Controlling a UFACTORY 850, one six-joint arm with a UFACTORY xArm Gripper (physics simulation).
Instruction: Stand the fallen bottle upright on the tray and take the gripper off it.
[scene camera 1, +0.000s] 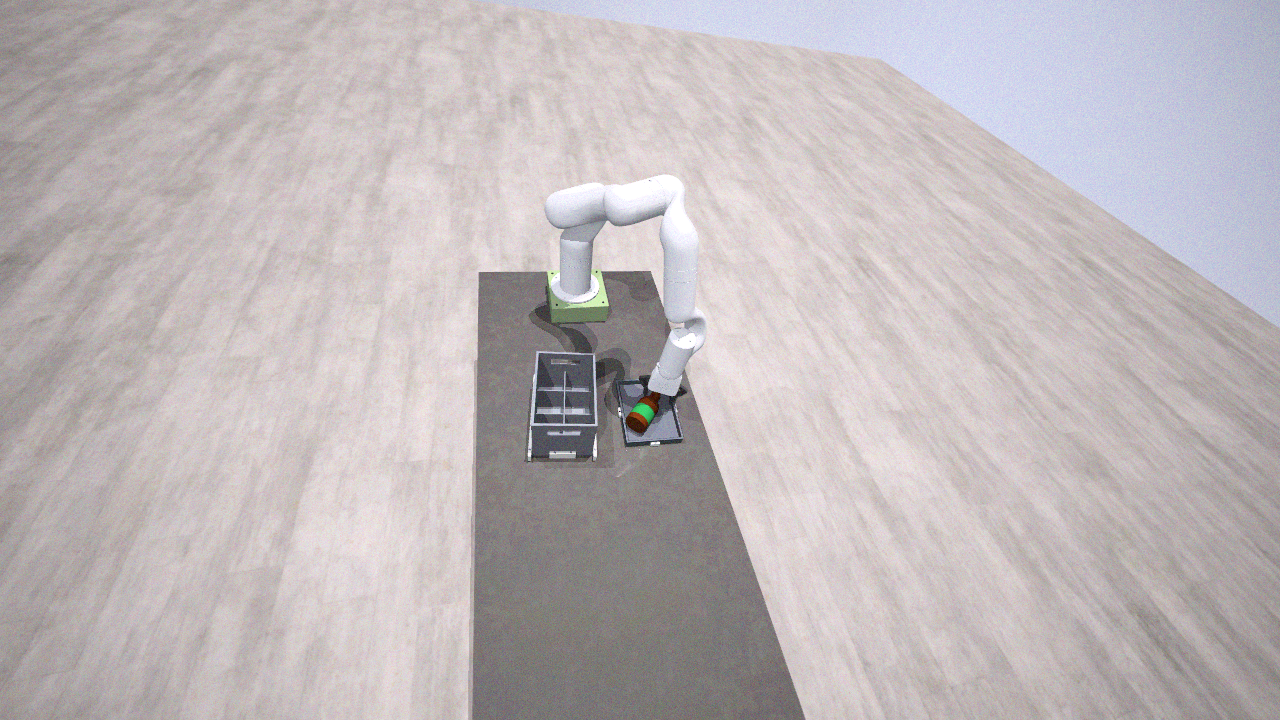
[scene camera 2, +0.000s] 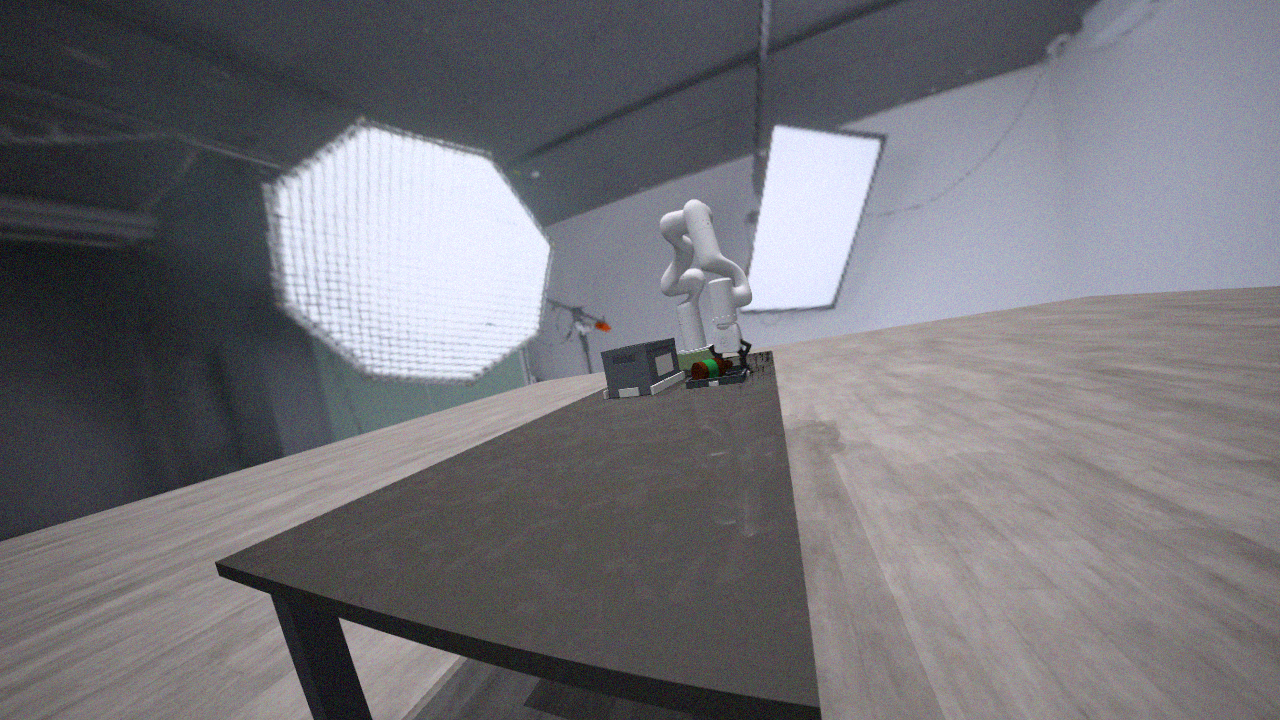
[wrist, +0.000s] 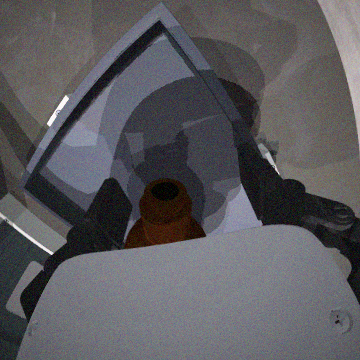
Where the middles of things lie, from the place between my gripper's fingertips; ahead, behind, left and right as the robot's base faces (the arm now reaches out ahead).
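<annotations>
My gripper: 2 cm below the brown bottle (wrist: 165, 207), 5 cm short of it, 8 cm to the left of it.
</annotations>
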